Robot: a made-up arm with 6 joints.
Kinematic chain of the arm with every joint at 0, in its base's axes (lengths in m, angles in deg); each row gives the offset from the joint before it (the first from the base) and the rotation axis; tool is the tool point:
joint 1: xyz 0 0 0.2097 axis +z
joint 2: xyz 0 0.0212 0 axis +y
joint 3: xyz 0 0 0.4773 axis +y
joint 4: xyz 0 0 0.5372 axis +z
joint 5: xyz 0 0 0 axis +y
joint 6: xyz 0 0 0.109 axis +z
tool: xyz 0 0 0
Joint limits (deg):
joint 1: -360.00..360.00
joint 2: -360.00..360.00
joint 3: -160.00..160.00
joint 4: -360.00..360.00
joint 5: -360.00..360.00
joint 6: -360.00..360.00
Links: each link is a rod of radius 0.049 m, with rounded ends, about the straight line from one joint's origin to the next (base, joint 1, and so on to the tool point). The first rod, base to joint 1, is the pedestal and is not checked.
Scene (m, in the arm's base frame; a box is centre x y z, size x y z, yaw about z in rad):
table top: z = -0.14
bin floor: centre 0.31 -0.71 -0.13 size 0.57 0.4 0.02 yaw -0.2
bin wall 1: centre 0.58 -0.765 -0 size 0.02 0.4 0.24 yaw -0.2
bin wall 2: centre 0.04 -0.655 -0 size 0.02 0.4 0.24 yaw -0.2
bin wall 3: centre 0.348 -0.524 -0 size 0.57 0.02 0.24 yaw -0.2
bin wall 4: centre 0.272 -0.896 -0 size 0.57 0.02 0.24 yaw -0.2
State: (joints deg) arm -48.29 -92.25 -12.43 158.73 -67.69 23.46
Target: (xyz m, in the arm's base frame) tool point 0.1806 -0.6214 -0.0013
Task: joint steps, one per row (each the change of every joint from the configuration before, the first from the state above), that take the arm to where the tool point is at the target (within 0.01 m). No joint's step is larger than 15 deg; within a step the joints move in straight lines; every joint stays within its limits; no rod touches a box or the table.
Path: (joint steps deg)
1: -2.46 14.25 10.43 0.27 0.04 0.00
2: -2.45 14.25 10.44 0.28 0.05 0.00
3: -2.46 14.26 10.43 0.27 0.04 0.00
4: -2.45 14.25 10.44 0.28 0.05 0.00
5: -2.46 14.25 10.43 0.27 0.04 0.00
6: -2.45 14.25 10.44 0.28 0.05 0.00
7: -2.46 14.25 10.43 0.27 0.04 0.00
8: -2.45 14.25 10.43 0.28 0.04 0.00
9: -2.46 14.26 10.44 0.27 0.05 0.00
10: -2.45 14.25 10.43 0.28 0.04 0.00

